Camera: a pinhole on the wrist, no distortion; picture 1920 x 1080 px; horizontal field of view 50.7 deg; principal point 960.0 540.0 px. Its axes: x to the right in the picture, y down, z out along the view. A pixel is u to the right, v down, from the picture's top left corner.
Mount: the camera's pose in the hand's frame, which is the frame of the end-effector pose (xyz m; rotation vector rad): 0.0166 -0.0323 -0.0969 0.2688 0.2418 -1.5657
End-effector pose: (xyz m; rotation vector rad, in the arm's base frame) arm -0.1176 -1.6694 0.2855 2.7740 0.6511 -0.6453
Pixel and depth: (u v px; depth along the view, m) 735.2 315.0 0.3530
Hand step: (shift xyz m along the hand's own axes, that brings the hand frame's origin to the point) -0.0288 -0.1073 0.2495
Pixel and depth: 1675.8 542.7 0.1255
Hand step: 0.0141 -0.1144 0.0079
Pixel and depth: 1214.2 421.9 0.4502
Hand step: -0.0184 -0.2291 0.3113
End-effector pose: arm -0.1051 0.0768 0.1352 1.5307 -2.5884 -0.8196
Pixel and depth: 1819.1 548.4 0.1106
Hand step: 0.0147 -0.1120 -0.0071
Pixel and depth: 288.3 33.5 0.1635
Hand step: -0.0269 -0.0326 0.0747
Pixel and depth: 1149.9 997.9 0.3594
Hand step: 0.0909 -0.1799 0.2341
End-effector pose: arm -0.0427 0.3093 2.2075 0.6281 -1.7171 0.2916
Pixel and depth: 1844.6 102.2 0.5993
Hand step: -0.1258 -0.4698 0.3855
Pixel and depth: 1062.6 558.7 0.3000
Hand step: 0.0137 -0.1425 0.1826
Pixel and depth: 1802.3 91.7 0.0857
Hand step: -0.0042 -0.0932 -0.0274
